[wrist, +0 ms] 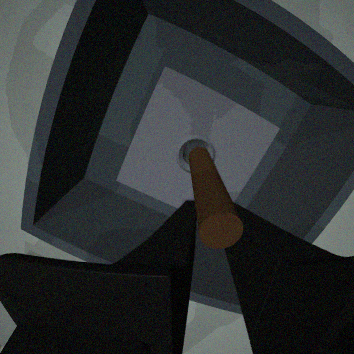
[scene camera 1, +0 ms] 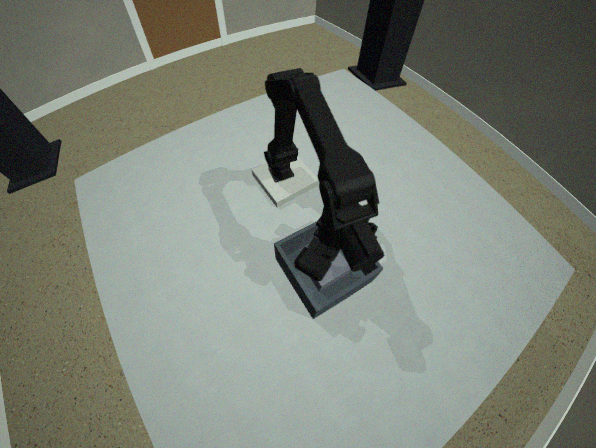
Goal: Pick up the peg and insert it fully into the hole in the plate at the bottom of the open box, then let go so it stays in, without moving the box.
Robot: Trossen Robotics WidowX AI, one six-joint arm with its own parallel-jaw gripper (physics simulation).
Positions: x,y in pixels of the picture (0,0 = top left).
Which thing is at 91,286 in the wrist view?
My gripper.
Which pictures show the brown peg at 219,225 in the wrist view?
The wrist view only.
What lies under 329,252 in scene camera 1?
My gripper.
